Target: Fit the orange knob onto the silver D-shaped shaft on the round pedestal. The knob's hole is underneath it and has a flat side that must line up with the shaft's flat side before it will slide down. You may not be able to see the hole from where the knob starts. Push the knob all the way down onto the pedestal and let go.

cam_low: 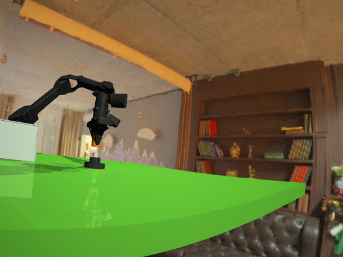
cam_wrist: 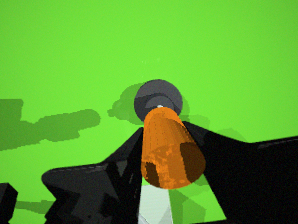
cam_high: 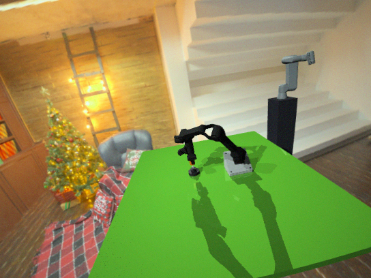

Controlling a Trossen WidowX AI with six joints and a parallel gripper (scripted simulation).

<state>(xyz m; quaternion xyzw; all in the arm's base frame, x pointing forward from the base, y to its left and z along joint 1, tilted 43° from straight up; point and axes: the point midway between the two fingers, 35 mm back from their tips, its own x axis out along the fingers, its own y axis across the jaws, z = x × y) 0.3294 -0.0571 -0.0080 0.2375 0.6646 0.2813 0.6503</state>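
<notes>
My gripper tip is now 60 mm above the dark round pedestal. Also, from my gripper tip: orange knob: 30 mm above.
</notes>
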